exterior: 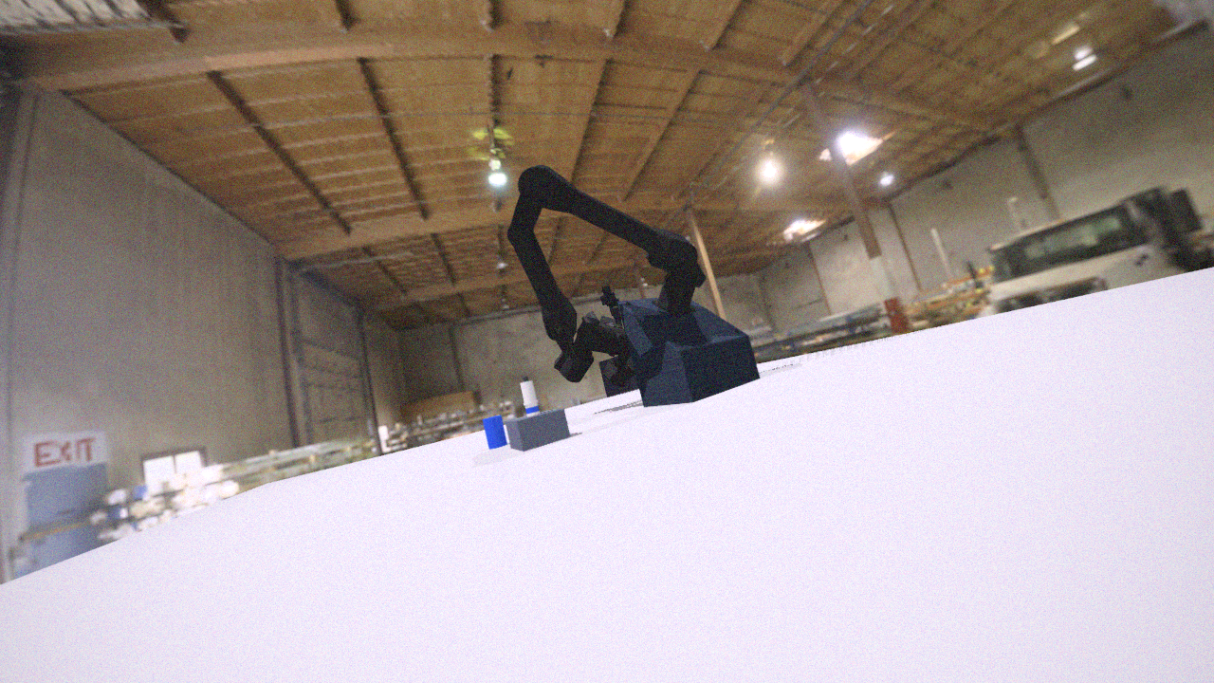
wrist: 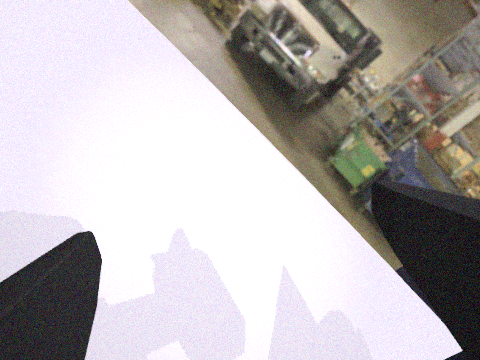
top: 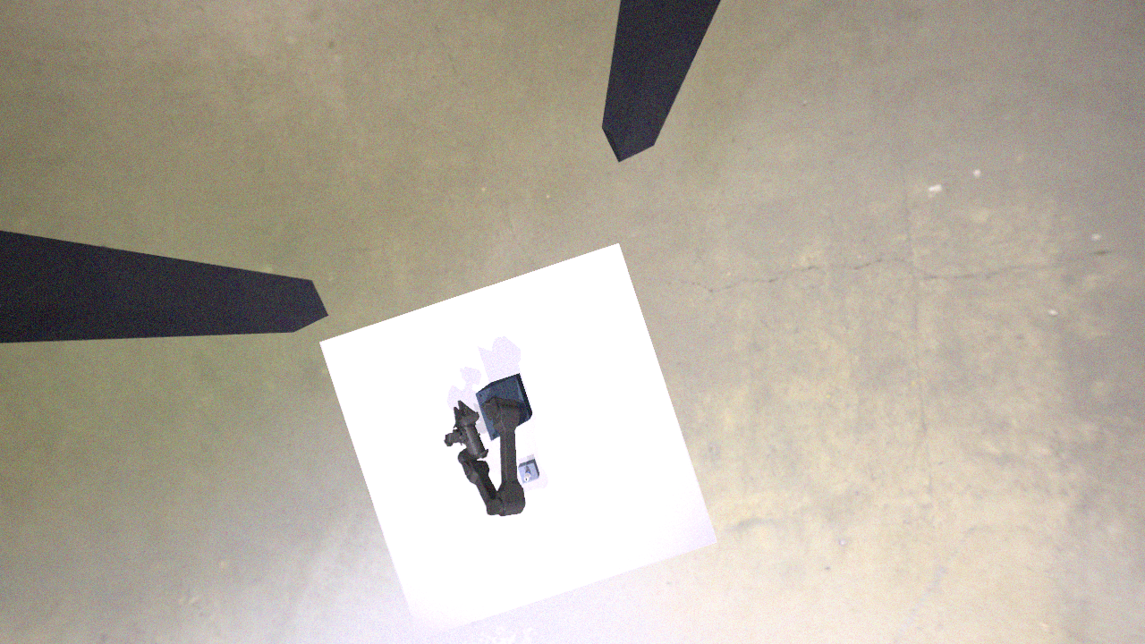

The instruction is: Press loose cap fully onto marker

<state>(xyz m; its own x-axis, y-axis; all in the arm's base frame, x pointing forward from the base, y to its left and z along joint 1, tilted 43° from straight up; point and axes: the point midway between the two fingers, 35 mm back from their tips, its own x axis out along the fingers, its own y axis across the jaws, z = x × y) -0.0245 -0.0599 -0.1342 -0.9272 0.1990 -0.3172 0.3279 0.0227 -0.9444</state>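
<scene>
The blue cap is 400 mm ahead of my gripper tip and 80 mm below it. From my gripper tip the other things lie so: grey holder block: 380 mm ahead, 110 mm to the left, 90 mm below.
</scene>
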